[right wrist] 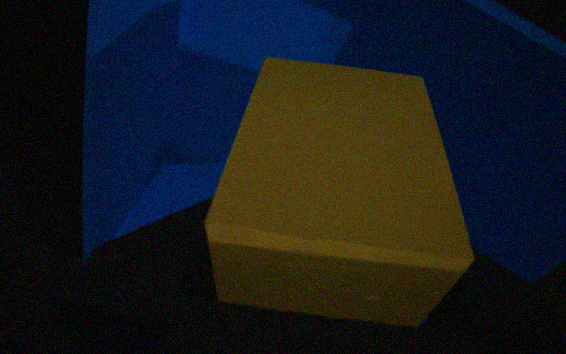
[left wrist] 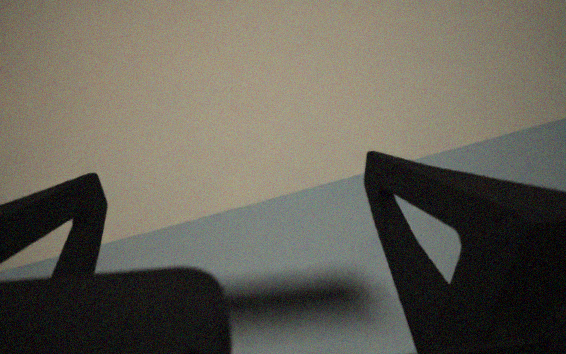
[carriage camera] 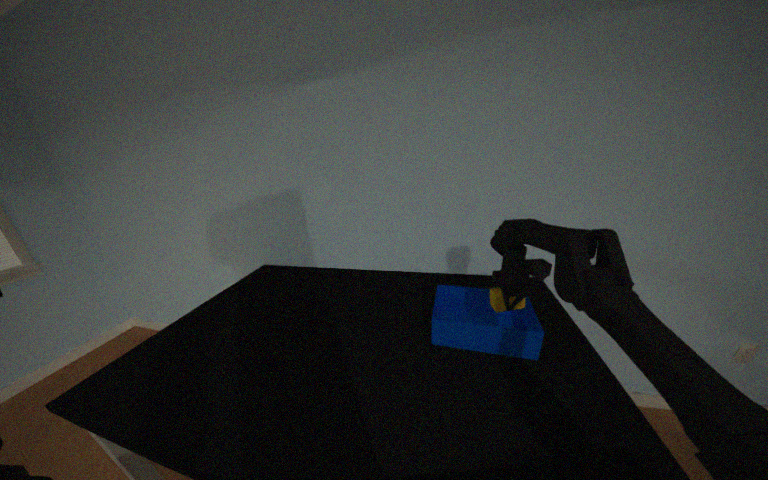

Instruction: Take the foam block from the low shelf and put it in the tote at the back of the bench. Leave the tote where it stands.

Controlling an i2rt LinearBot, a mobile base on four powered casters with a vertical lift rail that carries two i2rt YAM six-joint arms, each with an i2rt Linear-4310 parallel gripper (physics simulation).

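Frame: origin at the left arm's base, x left, y back, z up, level; millimetres.
Seen in the pictures: left gripper, fingertip midpoint: (left wrist: 235, 177); right gripper, fingertip midpoint: (carriage camera: 505, 305).
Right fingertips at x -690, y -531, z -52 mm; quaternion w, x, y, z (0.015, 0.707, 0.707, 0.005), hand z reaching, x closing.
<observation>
Pixels of each thing's middle, then the offset from my right fingertips to it. Level surfaces: height alone.
- yellow foam block at the middle of its body: (right wrist: 317, 244) (carriage camera: 507, 298) dx -2, dy +0, dz +29 mm
- blue tote at the middle of its body: (right wrist: 286, 222) (carriage camera: 480, 317) dx +69, dy -15, dz -49 mm
- black bench at its surface level: dz -99 mm
- Brown floor at its surface level: dz -861 mm
The yellow foam block (carriage camera: 498, 301) (right wrist: 335, 165) is held in my right gripper (carriage camera: 512, 304), which is shut on it; the dark fingers do not show clearly in the right wrist view. The block is at the right back part of the blue tote's opening, with tote walls around it in the right wrist view. How deep it sits is hard to tell. The blue tote (carriage camera: 470, 335) (right wrist: 125, 110) stands upright at the back right of the black bench (carriage camera: 283, 367). My left gripper (left wrist: 235, 177) is open and empty, pointing at wall and ceiling. The low shelf does not show.
The right arm (carriage camera: 640, 333) reaches in from the right over the bench's right edge. A pale blue wall (carriage camera: 368, 169) rises behind the bench. Brown floor (carriage camera: 73, 384) shows at the left. The scene is dim.
</observation>
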